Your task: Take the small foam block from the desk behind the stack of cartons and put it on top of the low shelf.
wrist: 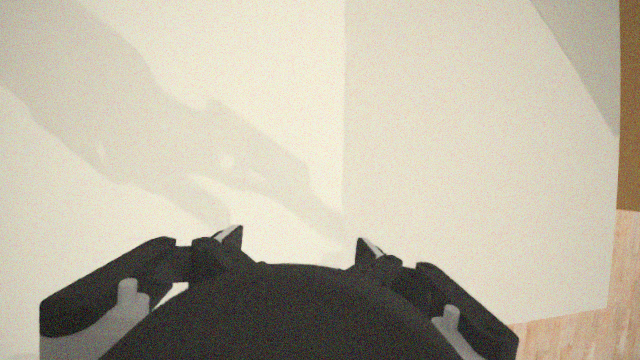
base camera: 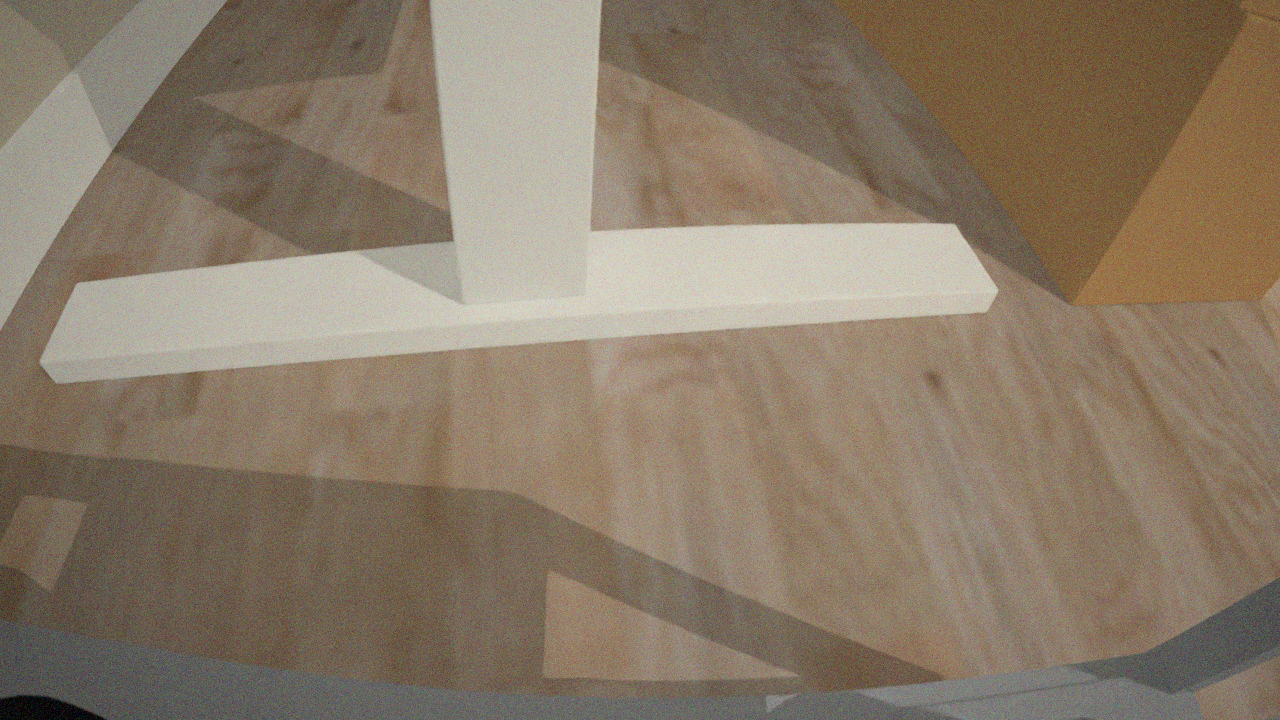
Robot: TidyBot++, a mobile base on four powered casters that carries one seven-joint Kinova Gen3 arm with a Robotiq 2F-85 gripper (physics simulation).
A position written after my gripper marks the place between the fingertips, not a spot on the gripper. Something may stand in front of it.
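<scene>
There is a white desk (base camera: 517,93) here, and the wrist view shows the white desk (wrist: 488,145) too. I also see a stack of brown cartons (base camera: 1129,150). And my own gripper (wrist: 300,244) is here as well.
</scene>
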